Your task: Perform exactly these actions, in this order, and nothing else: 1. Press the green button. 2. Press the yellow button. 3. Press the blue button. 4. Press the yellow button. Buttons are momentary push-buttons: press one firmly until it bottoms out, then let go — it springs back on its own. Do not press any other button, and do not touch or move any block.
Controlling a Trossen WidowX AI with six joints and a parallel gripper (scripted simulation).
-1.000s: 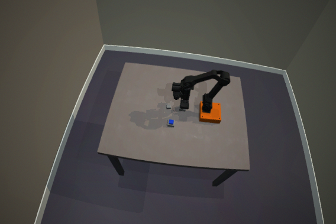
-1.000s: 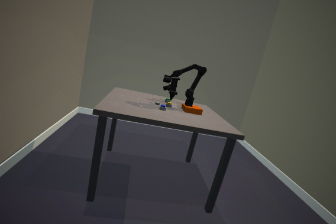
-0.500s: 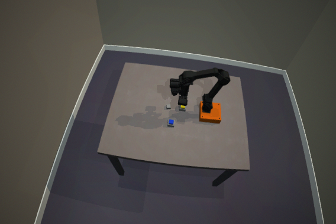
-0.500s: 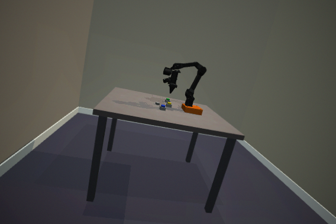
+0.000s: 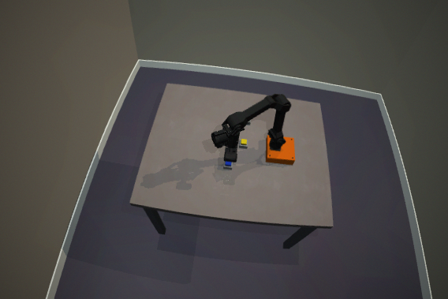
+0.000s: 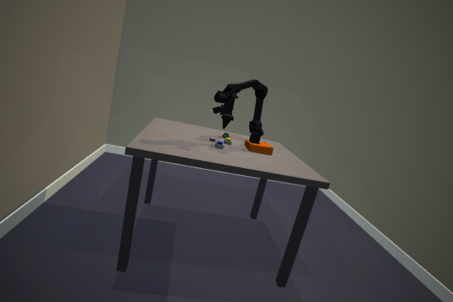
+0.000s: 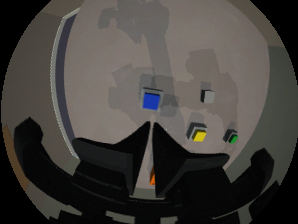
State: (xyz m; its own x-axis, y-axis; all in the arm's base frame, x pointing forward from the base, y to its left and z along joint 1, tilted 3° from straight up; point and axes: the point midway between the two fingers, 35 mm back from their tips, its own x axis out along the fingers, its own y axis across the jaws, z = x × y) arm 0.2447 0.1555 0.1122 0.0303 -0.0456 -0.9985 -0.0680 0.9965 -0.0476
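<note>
Right now the blue button is 90 mm below my gripper tip. Round my gripper tip: small grey block (50 mm ahead, 140 mm to the right, 120 mm below); then yellow button (60 mm behind, 150 mm to the right, 90 mm below).
</note>
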